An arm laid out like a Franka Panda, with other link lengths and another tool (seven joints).
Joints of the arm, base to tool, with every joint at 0 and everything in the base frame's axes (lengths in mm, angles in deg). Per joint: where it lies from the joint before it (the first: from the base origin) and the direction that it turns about. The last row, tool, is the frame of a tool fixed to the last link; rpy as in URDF.
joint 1: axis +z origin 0 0 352.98
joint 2: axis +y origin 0 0 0
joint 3: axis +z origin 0 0 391.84
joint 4: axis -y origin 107.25 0 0
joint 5: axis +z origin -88.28 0 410.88
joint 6: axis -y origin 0 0 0
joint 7: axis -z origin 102.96 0 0
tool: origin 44 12 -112.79 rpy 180 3.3 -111.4
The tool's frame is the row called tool.
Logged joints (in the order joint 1, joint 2, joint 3, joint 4, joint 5, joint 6, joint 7), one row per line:
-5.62 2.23 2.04 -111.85 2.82 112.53 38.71
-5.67 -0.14 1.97 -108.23 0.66 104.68 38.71
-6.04 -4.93 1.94 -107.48 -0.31 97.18 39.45
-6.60 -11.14 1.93 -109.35 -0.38 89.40 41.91
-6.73 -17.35 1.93 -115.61 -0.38 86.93 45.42
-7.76 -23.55 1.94 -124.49 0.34 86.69 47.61
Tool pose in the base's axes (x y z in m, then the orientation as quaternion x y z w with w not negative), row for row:
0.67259 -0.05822 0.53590 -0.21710 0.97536 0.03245 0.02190
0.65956 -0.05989 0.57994 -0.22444 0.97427 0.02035 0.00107
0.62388 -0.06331 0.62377 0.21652 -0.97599 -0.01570 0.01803
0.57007 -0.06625 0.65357 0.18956 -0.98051 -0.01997 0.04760
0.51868 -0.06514 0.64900 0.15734 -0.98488 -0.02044 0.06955
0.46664 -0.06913 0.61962 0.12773 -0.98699 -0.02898 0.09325
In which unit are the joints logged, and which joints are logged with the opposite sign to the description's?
The joints are logged in degrees. Opposite sign: none.
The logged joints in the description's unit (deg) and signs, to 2 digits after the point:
-5.62 2.23 2.04 -111.85 2.82 112.53 38.71
-5.67 -0.14 1.97 -108.23 0.66 104.68 38.71
-6.04 -4.93 1.94 -107.48 -0.31 97.18 39.45
-6.60 -11.14 1.93 -109.35 -0.38 89.40 41.91
-6.73 -17.35 1.93 -115.61 -0.38 86.93 45.42
-7.76 -23.55 1.94 -124.49 0.34 86.69 47.61

